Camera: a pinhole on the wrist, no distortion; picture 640 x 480 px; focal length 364.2 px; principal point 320.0 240.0 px. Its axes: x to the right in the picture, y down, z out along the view. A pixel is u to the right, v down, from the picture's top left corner.
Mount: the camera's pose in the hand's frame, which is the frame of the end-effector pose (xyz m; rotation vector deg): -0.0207 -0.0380 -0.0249 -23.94 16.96 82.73
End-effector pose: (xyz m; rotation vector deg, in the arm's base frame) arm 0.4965 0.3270 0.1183 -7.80 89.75 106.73
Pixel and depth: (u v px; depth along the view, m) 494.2 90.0 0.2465
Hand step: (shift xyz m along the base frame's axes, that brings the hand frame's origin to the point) -0.1029 0.1666 0.1425
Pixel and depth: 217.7 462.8 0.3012
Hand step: 0.2435 0.1372 0.2119
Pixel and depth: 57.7 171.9 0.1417
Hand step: 0.0985 0.1310 -0.0097
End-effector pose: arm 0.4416 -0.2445 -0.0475 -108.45 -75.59 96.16
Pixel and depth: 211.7 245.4 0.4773
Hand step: -0.3866 -0.2392 -0.1221
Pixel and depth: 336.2 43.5 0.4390
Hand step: -0.2918 -0.0685 -0.3433
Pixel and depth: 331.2 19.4 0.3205
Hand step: -0.2189 -0.0291 -0.2480
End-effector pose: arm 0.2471 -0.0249 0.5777 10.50 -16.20 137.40
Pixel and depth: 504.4 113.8 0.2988
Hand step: -0.2001 -0.1563 0.1622
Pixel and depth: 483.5 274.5 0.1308
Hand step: -0.0209 -0.0915 0.0443
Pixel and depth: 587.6 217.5 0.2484
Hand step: -0.1514 -0.1998 0.0784
